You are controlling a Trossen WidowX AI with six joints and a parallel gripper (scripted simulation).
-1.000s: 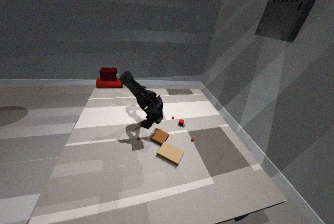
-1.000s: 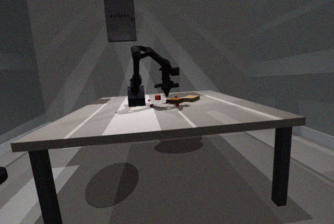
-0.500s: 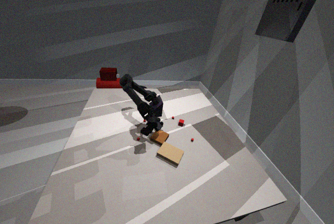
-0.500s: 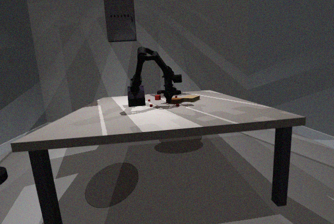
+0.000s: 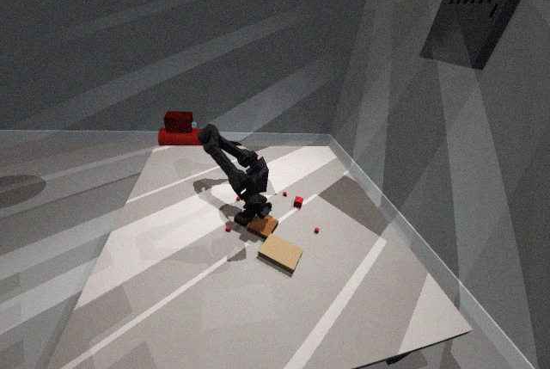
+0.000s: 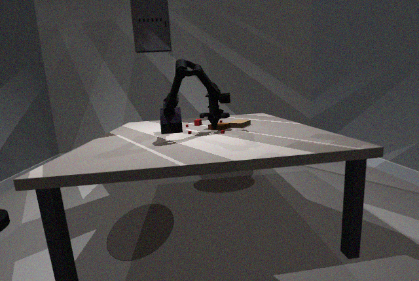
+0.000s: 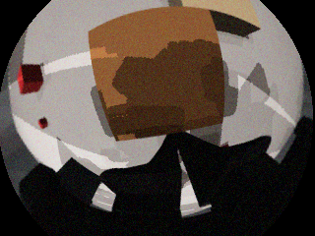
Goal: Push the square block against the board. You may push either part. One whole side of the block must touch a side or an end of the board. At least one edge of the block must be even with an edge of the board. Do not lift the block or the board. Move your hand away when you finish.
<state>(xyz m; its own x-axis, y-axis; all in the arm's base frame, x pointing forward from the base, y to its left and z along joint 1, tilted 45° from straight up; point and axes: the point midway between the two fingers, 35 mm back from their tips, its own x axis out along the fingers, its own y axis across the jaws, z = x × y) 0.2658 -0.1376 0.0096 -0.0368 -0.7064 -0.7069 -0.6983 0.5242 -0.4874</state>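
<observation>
Now: the square block 4 cm ahead of my gripper tip, 5 cm to the left of it and 1 cm above it. From my gripper tip the other things lie so: board (19 cm ahead, 8 cm to the left, 1 cm above); red cube (6 cm behind, 27 cm to the left, 1 cm above).
</observation>
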